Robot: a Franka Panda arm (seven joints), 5 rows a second.
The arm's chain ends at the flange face. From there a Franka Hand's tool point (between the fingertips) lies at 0.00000 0.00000 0.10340 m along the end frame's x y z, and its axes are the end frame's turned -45 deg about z.
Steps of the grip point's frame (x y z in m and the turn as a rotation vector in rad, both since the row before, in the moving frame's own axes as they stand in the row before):
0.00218, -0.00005, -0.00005, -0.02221, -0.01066, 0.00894
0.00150, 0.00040, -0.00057, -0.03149, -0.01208, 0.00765
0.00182, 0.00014, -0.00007, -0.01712, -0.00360, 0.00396
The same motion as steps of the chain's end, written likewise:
0.00067, -0.00398, -0.00002, -0.02324, 0.00817, 0.00894
-0.00006, -0.00397, -0.00051, -0.03081, 0.01372, 0.00765
0.00040, -0.00270, -0.00005, -0.01465, 0.00956, 0.00396

